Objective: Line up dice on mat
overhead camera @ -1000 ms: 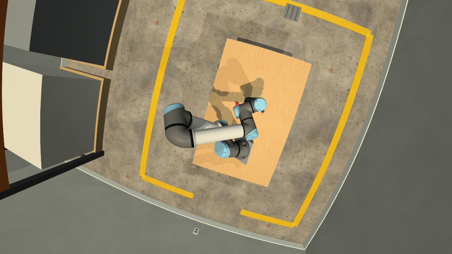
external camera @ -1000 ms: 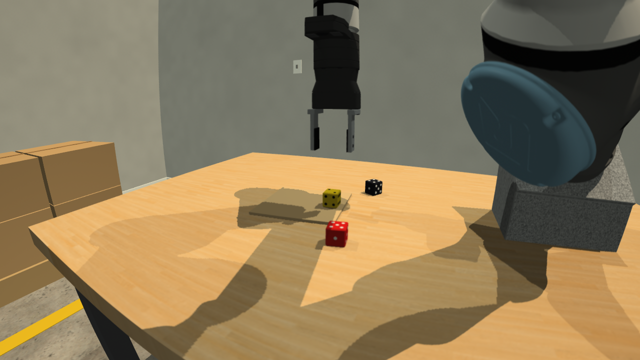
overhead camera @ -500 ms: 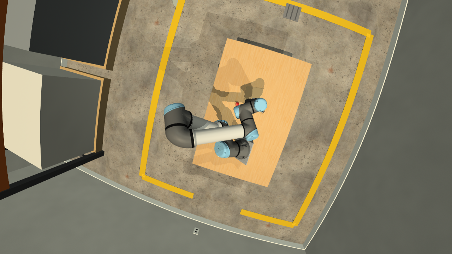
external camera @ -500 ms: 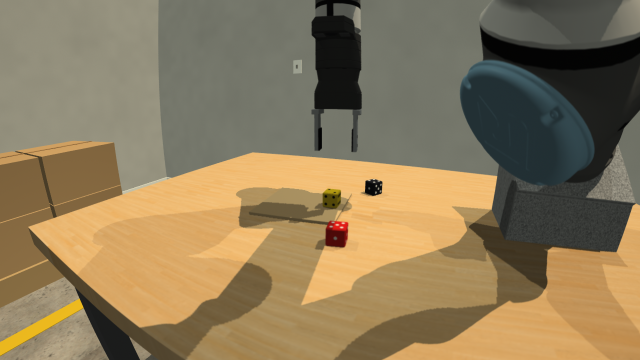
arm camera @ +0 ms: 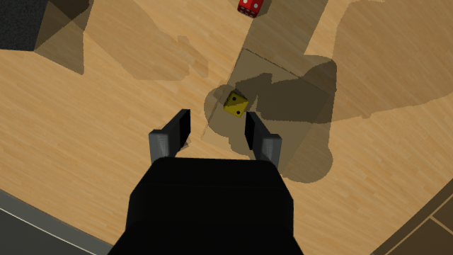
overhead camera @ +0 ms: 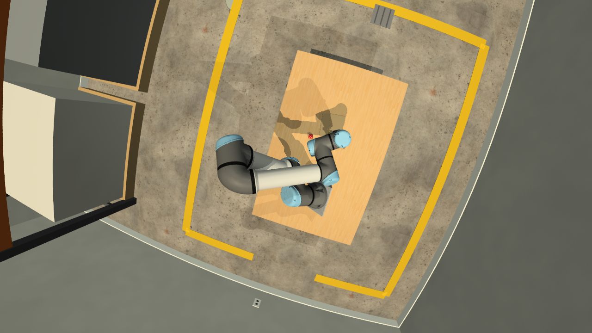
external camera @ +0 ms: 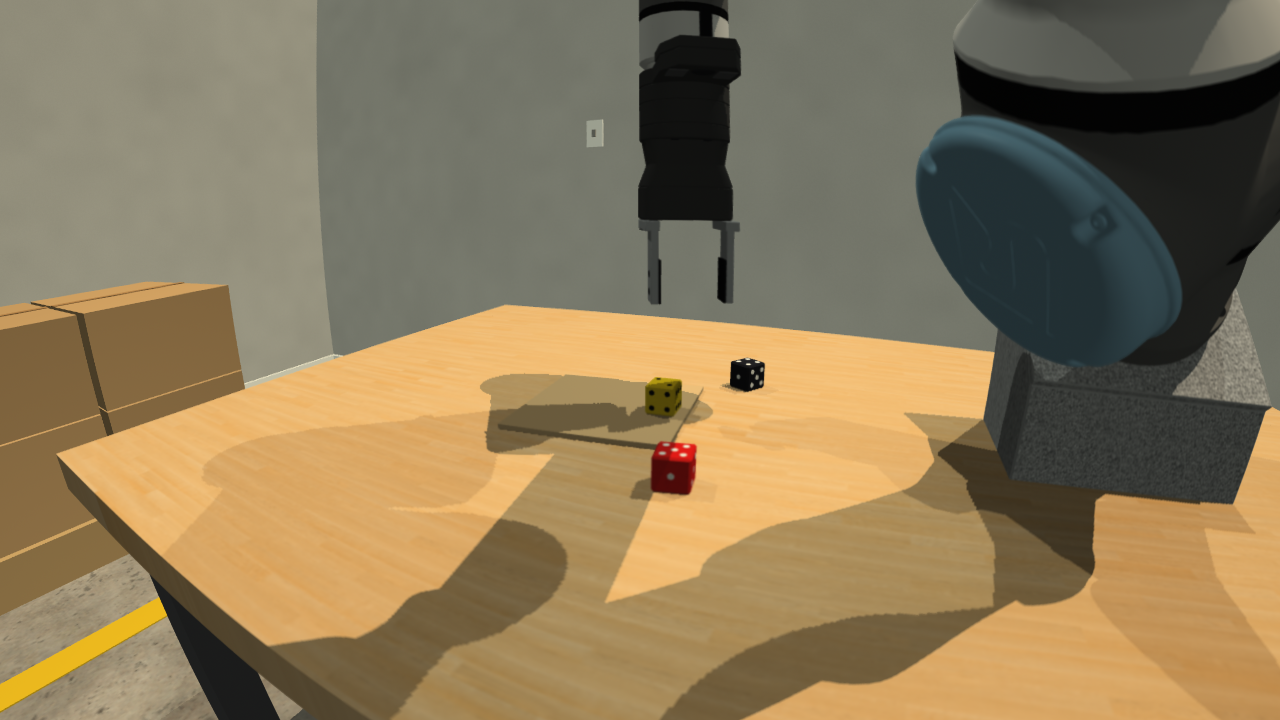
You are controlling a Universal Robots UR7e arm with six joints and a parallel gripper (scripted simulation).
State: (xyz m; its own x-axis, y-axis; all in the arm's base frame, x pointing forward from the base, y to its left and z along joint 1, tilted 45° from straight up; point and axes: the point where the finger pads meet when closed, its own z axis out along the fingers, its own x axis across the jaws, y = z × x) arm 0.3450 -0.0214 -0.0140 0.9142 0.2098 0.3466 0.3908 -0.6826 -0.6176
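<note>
Now: the black die 40 mm behind my hand, 80 mm to the right of it and 100 mm below it. Round my hand: tan mat: 70 mm ahead, 10 mm to the left, 110 mm below; then red die: 20 mm behind, 130 mm to the left, 100 mm below; then yellow die: 20 mm ahead, 10 mm to the left, 100 mm below.
</note>
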